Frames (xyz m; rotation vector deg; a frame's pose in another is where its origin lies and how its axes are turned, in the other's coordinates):
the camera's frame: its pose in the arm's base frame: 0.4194 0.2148 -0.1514 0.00 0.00 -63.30
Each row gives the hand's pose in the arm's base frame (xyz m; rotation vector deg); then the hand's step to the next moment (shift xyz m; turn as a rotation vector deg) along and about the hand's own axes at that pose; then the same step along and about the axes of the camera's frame.
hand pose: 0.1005 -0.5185 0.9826 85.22 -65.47 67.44
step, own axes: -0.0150 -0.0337 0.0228 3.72 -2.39 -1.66
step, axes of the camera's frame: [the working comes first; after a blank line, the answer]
step, axes of the arm's base frame: 0.0348 -0.0145 -0.0215 2.53 1.56 3.67

0.0286 0.0246 -0.0215 -0.25 2.96 3.67
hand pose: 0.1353 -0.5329 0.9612 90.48 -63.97 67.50
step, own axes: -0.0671 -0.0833 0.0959 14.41 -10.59 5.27
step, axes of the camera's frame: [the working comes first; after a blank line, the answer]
step, axes of the arm's base frame: 0.0904 -0.0607 -0.0937 13.62 -4.85 11.78

0.0948 0.0535 -0.0937 10.45 9.99 11.78
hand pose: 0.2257 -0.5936 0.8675 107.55 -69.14 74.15
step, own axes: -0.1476 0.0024 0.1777 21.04 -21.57 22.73
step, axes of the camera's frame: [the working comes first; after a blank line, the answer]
step, axes of the arm's base frame: 0.0539 -0.0937 -0.2042 31.74 -16.72 11.73

0.1079 0.0061 -0.2042 29.20 20.84 11.73
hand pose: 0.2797 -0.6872 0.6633 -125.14 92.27 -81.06
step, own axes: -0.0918 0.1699 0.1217 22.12 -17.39 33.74
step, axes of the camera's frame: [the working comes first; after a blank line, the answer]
step, axes of the arm's base frame: -0.0375 -0.0552 -0.2183 36.51 -24.13 3.85

0.0324 -0.0583 -0.2183 37.96 21.77 3.85
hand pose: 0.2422 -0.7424 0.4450 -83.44 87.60 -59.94
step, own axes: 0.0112 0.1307 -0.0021 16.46 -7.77 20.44
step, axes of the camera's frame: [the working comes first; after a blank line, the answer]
step, axes of the arm's base frame: -0.0510 -0.0096 -0.1205 20.92 -17.64 -0.20

-0.0144 -0.0499 -0.1205 25.16 10.76 -0.20
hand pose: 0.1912 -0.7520 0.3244 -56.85 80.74 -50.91
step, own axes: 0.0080 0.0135 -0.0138 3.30 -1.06 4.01
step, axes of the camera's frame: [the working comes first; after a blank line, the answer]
step, axes of the arm's base frame: -0.0148 -0.0030 -0.0144 4.07 -3.36 -0.50

-0.0040 -0.0146 -0.0144 4.83 2.12 -0.50
